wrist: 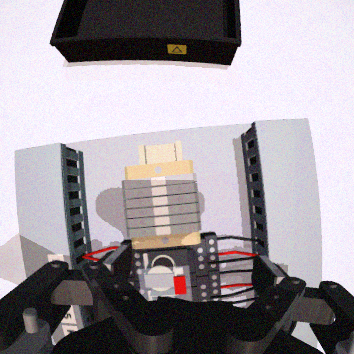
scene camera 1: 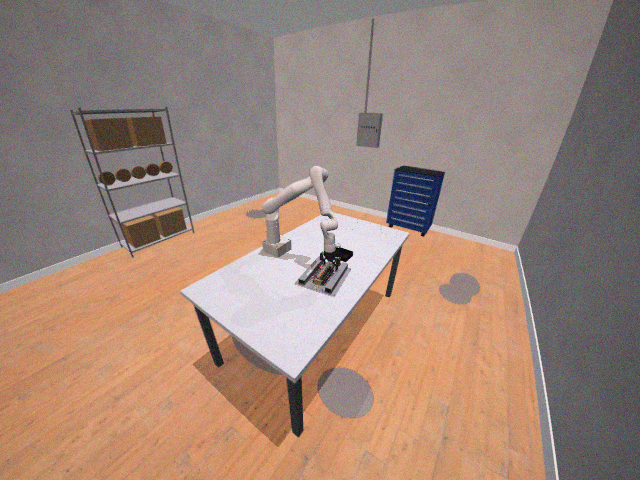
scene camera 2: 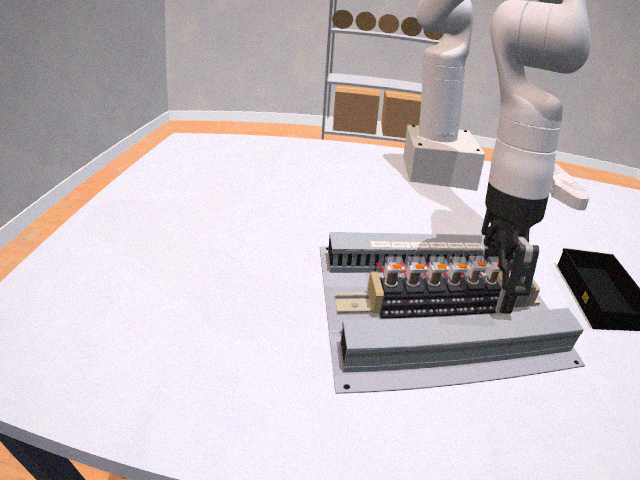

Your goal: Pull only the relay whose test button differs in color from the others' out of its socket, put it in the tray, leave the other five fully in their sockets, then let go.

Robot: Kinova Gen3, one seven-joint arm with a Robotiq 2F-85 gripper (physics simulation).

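Pixels of known places: gripper, fingertip midpoint: [wrist: 191,264] [scene camera 1: 330,267] [scene camera 2: 494,291]; arm's base, link origin: [scene camera 1: 274,240] [scene camera 2: 438,135].
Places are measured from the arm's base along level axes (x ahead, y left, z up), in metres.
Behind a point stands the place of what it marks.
The relay with a red test button [wrist: 159,284] @[y -0.074, x 0.469, z -0.018 m] [scene camera 2: 492,272] @[y -0.086, x 0.480, z -0.027 m] sits in its socket at the row's end nearest the terminal blocks; its button is hidden in the scene camera 2 view. Several relays with orange buttons [scene camera 2: 437,273] @[y -0.167, x 0.483, z -0.024 m] stand upright in their sockets beside it. My gripper [wrist: 191,264] @[y -0.077, x 0.487, z -0.052 m] [scene camera 2: 501,279] @[y -0.077, x 0.487, z -0.052 m] [scene camera 1: 330,260] @[y -0.077, x 0.487, z -0.052 m] is open, pointing down, with its fingers low on either side of the red-button relay and apart from it. The black tray [wrist: 115,50] @[y 0.103, x 0.443, z -0.071 m] [scene camera 2: 577,294] @[y 0.097, x 0.476, z -0.079 m] [scene camera 1: 345,253] @[y 0.189, x 0.508, z -0.080 m] stands beyond the panel's end; the part of its inside that shows holds no relay.
Grey wire ducts [scene camera 2: 454,335] @[y -0.168, x 0.569, z -0.043 m] [wrist: 285,190] @[y -0.034, x 0.555, z -0.043 m] run along both sides of the relay row on the panel [scene camera 2: 439,379] @[y -0.182, x 0.596, z -0.083 m]. Grey terminal blocks [wrist: 180,205] @[y -0.035, x 0.485, z -0.040 m] stand between tan end stops, between the relays and the tray. Red and black wires [wrist: 237,254] @[y -0.086, x 0.527, z -0.083 m] run from the sockets to the ducts.
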